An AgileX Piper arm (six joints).
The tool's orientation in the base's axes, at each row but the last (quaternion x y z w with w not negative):
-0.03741 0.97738 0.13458 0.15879
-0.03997 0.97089 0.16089 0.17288
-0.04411 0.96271 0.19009 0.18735
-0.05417 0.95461 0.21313 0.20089
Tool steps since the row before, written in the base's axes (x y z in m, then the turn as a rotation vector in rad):
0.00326 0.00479 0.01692 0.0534 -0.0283 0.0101
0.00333 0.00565 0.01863 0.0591 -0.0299 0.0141
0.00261 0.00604 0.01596 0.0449 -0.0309 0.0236
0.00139 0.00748 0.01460 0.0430 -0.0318 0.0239
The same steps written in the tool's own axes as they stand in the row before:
-0.00865 0.00848 -0.01316 -0.0529 -0.0308 -0.0010
-0.00974 0.01046 -0.01363 -0.0596 -0.0319 -0.0032
-0.00852 0.01075 -0.01048 -0.0501 -0.0273 -0.0166
-0.00734 0.01212 -0.00839 -0.0484 -0.0276 -0.0179

